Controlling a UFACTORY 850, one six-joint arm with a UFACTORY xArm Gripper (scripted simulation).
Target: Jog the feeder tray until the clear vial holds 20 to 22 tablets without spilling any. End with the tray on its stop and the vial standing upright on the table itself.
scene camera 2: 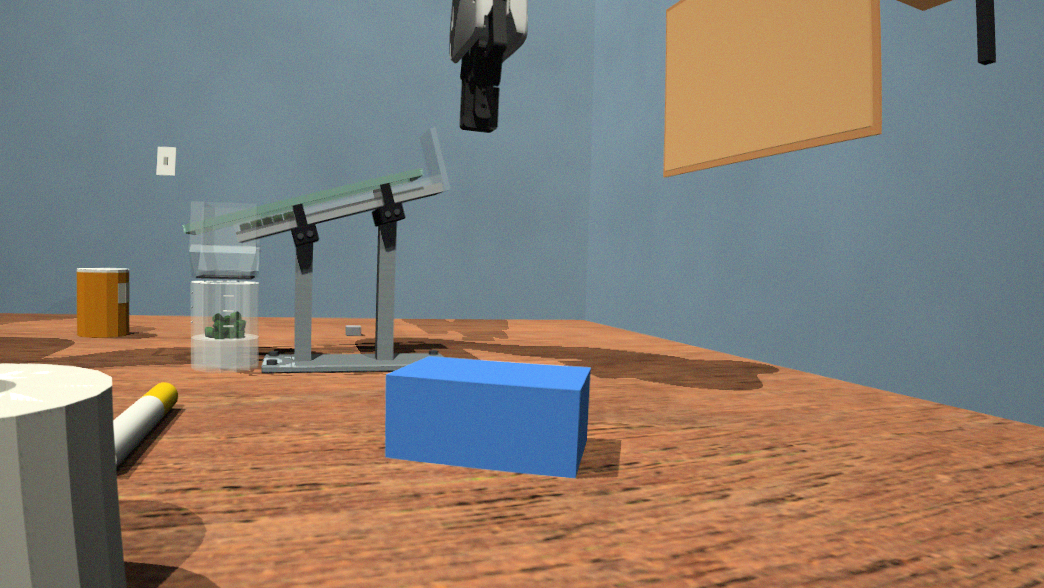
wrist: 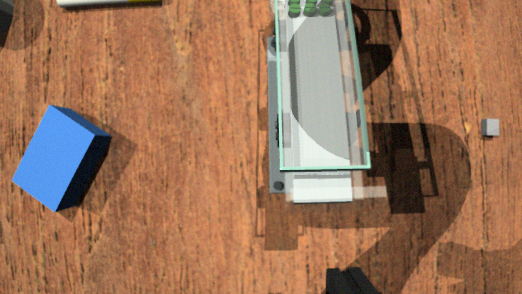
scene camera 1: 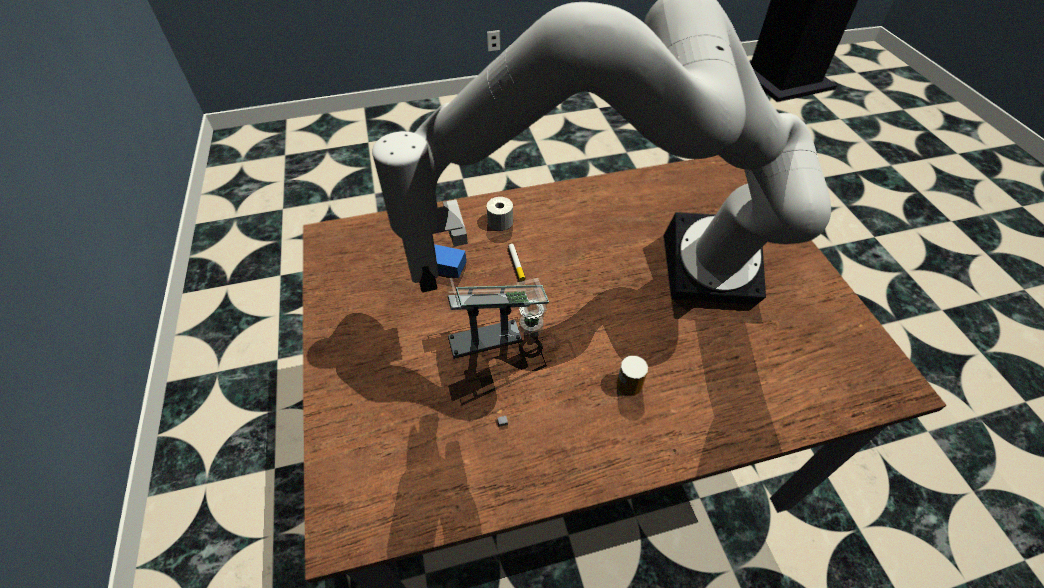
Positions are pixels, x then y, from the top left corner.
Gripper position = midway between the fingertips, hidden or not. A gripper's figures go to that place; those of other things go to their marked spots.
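My gripper (scene camera 2: 478, 129) is 0.56 m from the lens. There's a blue block (scene camera 2: 525, 418) that's 0.27 m from the lens, and a yellow-tipped marker (scene camera 2: 130, 427) that's 0.31 m from the lens. A clear vial (scene camera 2: 224, 314) is 0.50 m from the lens, and the marked spots on the clear vial and the blue block are 0.30 m apart. An orange jar (scene camera 2: 102, 293) is here too, 0.74 m from the lens.
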